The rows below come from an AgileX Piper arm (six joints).
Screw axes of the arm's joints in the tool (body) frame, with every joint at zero. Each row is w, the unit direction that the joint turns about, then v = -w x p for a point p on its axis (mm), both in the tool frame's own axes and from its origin. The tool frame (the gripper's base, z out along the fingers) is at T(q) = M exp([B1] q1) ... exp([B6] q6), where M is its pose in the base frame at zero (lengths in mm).
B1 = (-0.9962, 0, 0.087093, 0, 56.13, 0)
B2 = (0, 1, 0, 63.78, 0, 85.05)
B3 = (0, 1, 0, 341.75, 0, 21.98)
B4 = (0, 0, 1, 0, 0, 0)
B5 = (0, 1, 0, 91, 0, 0)
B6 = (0, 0, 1, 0, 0, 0)
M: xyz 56.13 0 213.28 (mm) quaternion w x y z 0.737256 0 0.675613 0
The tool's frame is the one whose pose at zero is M.
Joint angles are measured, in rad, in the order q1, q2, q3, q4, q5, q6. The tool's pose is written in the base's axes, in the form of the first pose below.
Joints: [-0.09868 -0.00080 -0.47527 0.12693 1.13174 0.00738]
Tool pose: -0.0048 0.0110 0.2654 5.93 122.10 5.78
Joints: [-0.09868 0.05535 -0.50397 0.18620 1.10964 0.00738]
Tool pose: 0.0017 0.0150 0.2759 6.00 122.11 9.94
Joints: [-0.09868 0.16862 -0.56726 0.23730 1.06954 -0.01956]
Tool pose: 0.0162 0.0172 0.2968 4.97 122.32 12.65
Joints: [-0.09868 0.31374 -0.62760 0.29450 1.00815 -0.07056]
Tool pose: 0.0410 0.0184 0.3162 3.39 123.08 15.03
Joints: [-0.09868 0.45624 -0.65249 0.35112 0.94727 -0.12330]
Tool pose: 0.0707 0.0185 0.3216 2.65 125.56 17.49
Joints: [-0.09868 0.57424 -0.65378 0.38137 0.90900 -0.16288]
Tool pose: 0.0959 0.0174 0.3157 2.53 129.48 18.80
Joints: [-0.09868 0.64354 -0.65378 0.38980 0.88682 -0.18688]
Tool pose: 0.1104 0.0160 0.3103 2.31 131.95 18.93
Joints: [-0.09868 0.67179 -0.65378 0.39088 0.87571 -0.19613]
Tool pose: 0.1163 0.0152 0.3078 2.24 132.88 18.80
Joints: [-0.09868 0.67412 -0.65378 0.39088 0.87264 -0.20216]
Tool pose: 0.1169 0.0151 0.3077 1.91 132.82 18.59
